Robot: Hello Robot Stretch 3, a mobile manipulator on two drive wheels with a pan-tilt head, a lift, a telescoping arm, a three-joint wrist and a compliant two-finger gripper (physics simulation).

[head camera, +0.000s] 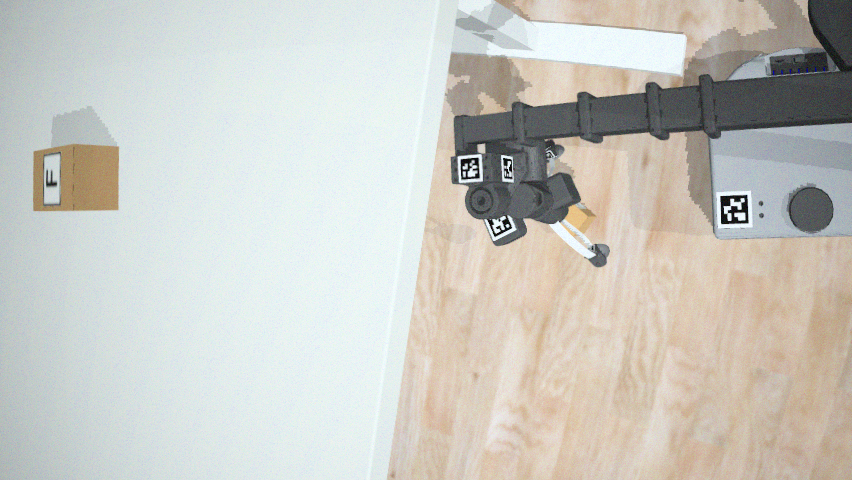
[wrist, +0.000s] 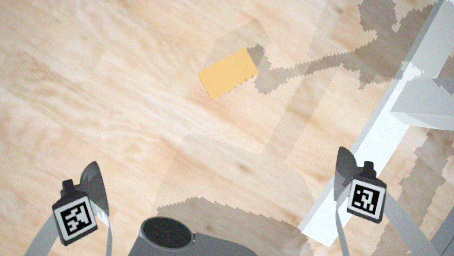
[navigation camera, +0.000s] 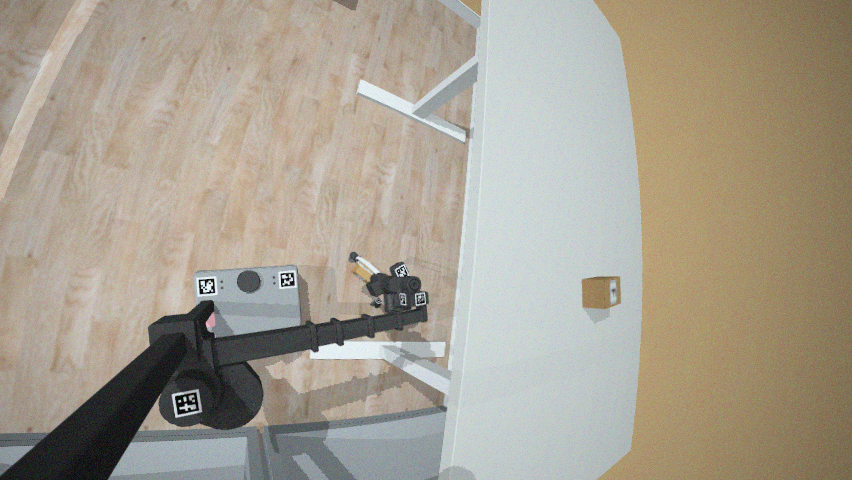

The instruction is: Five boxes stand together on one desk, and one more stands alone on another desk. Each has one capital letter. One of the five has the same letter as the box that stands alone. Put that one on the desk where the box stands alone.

Path:
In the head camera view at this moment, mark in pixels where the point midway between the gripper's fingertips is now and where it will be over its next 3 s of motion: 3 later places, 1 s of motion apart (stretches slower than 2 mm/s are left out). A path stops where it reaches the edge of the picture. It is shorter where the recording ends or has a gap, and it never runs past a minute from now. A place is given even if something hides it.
My gripper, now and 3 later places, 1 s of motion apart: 578, 202; 548, 204; 516, 206; 534, 206

